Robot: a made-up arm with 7 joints. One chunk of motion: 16 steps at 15 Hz.
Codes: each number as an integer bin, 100 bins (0 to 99) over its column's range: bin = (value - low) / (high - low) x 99, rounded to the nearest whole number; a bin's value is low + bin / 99 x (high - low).
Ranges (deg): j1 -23..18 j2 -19..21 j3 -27..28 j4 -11..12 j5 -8..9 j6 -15..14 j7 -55..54
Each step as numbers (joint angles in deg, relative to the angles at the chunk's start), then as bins.
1 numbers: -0.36 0.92 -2.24 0.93 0.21 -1.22 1.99
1 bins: 55 49 45 51 48 47 52
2 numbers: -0.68 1.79 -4.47 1.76 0.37 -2.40 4.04
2 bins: 54 51 41 55 49 43 54
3 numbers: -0.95 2.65 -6.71 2.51 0.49 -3.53 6.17
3 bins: 53 54 37 58 49 39 56
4 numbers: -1.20 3.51 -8.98 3.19 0.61 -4.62 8.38
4 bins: 53 56 32 61 50 35 58
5 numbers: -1.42 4.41 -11.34 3.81 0.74 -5.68 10.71
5 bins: 52 58 28 64 51 32 60
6 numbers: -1.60 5.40 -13.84 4.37 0.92 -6.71 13.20
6 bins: 52 60 24 66 52 28 62
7 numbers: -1.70 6.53 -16.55 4.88 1.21 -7.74 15.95
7 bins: 51 63 19 68 54 25 64
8 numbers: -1.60 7.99 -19.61 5.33 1.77 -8.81 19.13
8 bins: 52 67 13 70 57 21 67
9 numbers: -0.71 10.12 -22.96 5.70 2.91 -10.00 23.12
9 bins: 54 72 7 72 64 17 71
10 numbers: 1.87 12.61 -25.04 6.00 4.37 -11.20 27.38
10 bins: 60 78 4 73 72 13 75
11 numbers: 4.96 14.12 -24.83 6.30 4.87 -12.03 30.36
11 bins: 68 82 4 74 75 10 78
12 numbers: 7.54 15.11 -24.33 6.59 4.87 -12.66 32.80
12 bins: 74 84 5 76 75 8 80
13 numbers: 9.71 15.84 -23.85 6.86 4.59 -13.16 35.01
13 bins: 79 86 6 77 73 6 82
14 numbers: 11.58 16.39 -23.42 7.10 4.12 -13.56 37.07
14 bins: 83 88 6 78 71 5 84
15 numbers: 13.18 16.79 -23.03 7.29 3.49 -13.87 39.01
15 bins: 87 89 7 79 67 4 85
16 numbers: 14.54 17.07 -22.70 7.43 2.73 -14.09 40.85
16 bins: 91 89 8 79 62 3 87
